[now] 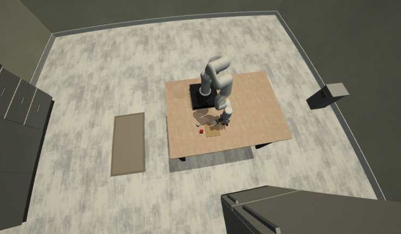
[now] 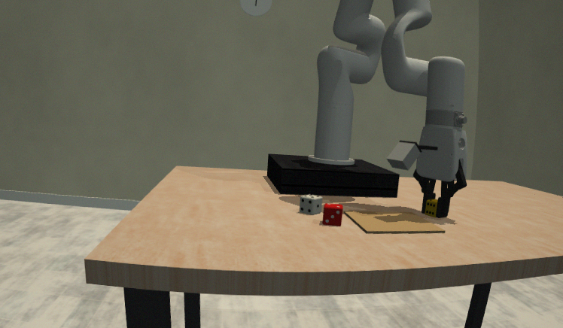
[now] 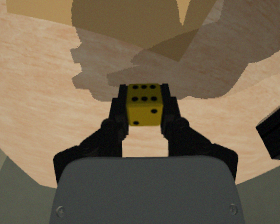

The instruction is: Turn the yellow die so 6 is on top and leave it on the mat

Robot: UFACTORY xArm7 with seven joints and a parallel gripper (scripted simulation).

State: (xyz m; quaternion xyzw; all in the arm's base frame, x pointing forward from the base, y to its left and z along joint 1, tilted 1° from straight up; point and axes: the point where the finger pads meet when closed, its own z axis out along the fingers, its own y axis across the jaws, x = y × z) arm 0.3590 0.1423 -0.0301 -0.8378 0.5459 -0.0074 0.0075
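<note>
My gripper is now 6 cm short of the tan mat, 11 cm to the left of it and 2 cm above it. Round my hand: white die 25 cm to the right, 1 cm below; then yellow die 1 cm below; then red die 7 cm ahead, 23 cm to the right, 1 cm below.
</note>
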